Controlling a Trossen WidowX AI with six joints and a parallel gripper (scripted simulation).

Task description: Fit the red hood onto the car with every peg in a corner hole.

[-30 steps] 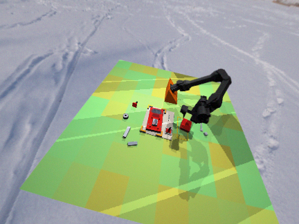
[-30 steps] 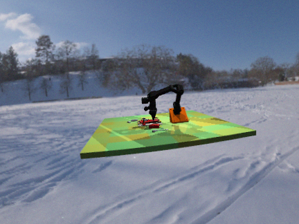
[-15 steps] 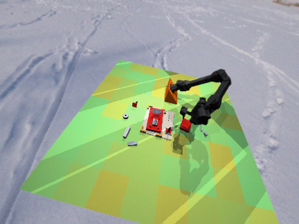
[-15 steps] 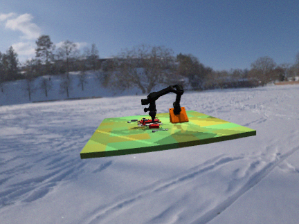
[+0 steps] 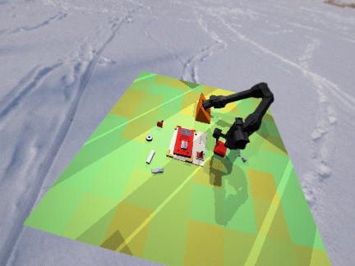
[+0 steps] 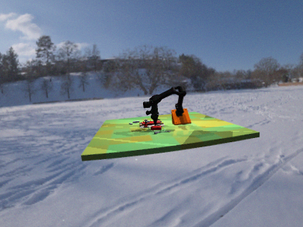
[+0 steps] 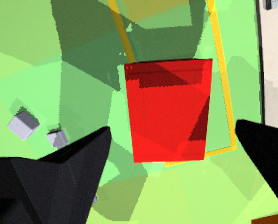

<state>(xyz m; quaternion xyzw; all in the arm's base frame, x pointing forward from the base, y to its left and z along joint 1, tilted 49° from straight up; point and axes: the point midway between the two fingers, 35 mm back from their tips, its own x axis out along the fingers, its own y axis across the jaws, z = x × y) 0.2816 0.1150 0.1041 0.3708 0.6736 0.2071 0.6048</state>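
The red hood is 40 mm below my gripper tip. The rest, counted from my gripper tip: white jig: 220 mm to the right, 40 mm below, 20 mm ahead; grey pin: 130 mm to the left, 50 mm below, 50 mm behind; grey socket: 130 mm to the right, 80 mm ahead, 20 mm below.
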